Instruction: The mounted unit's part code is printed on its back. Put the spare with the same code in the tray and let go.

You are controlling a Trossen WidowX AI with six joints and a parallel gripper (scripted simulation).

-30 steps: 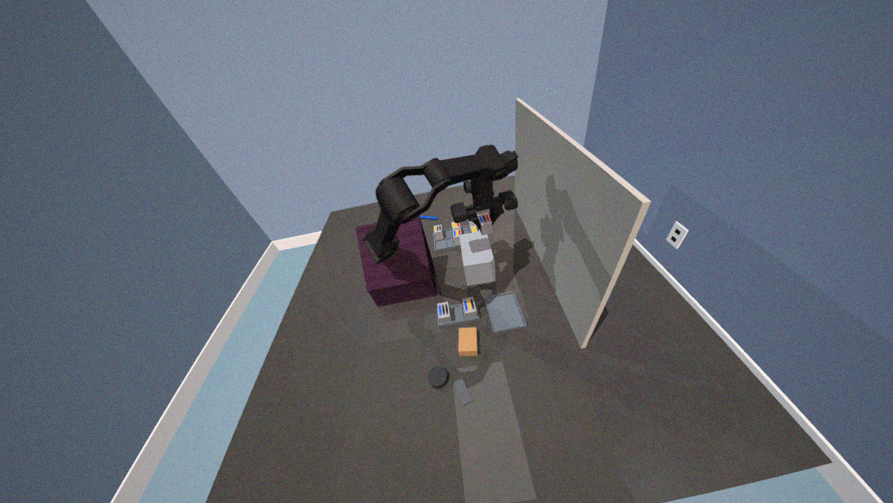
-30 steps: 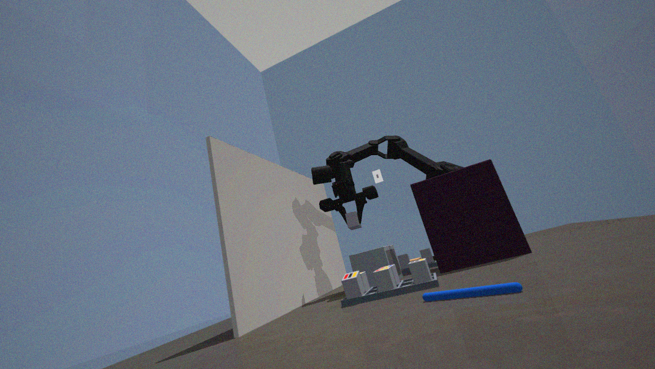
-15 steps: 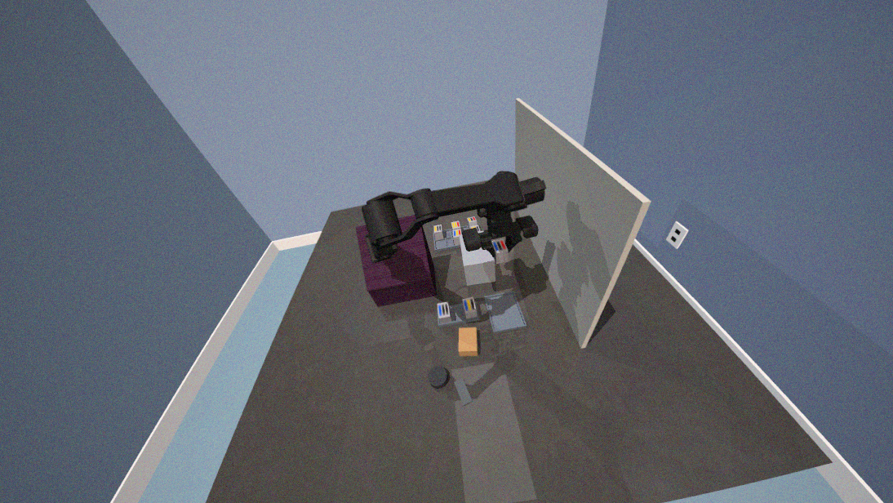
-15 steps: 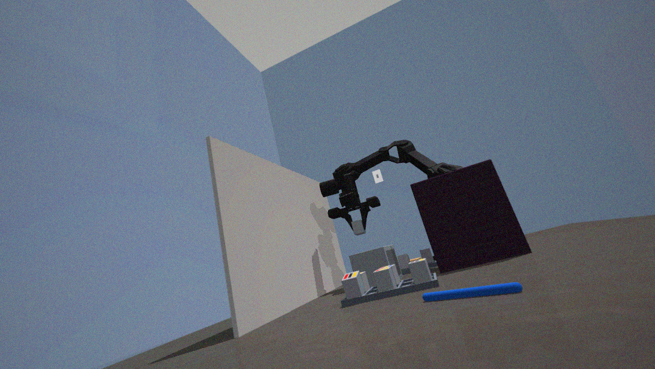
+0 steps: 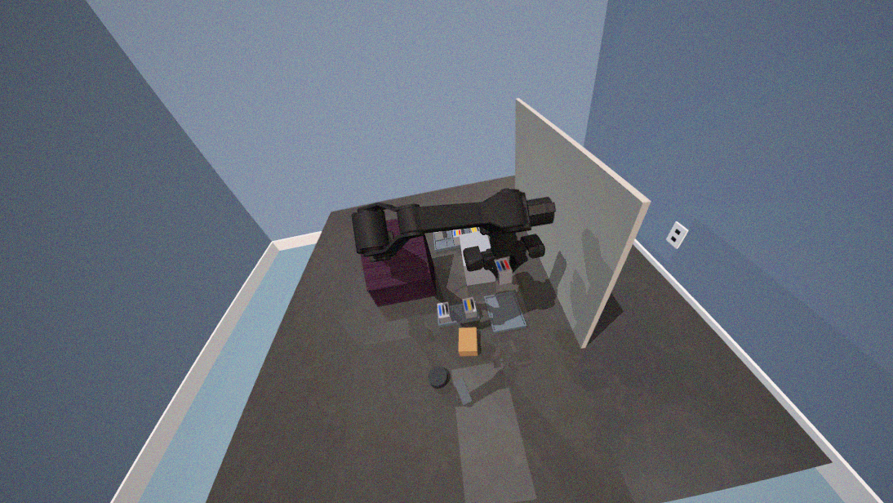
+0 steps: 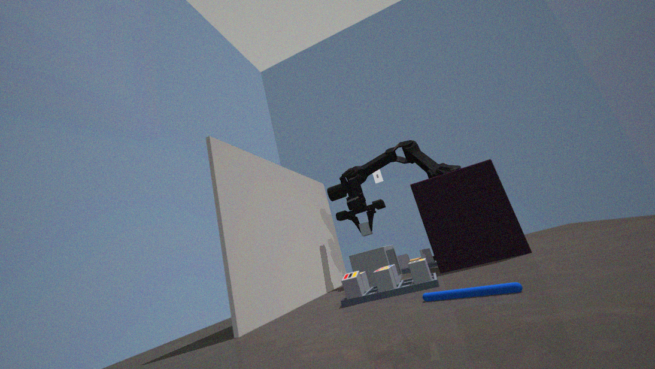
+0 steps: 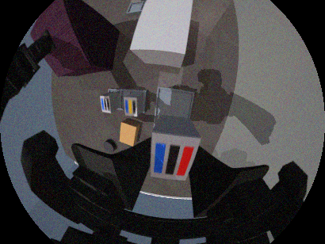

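Now: gripper tip 16 cm above the grey tray. The rest, counted from my gripper tip: orange block 12 cm behind, 9 cm to the right, 15 cm below; then mounted unit 4 cm behind, 21 cm to the left, 12 cm below; then grey spare block 2 cm above.
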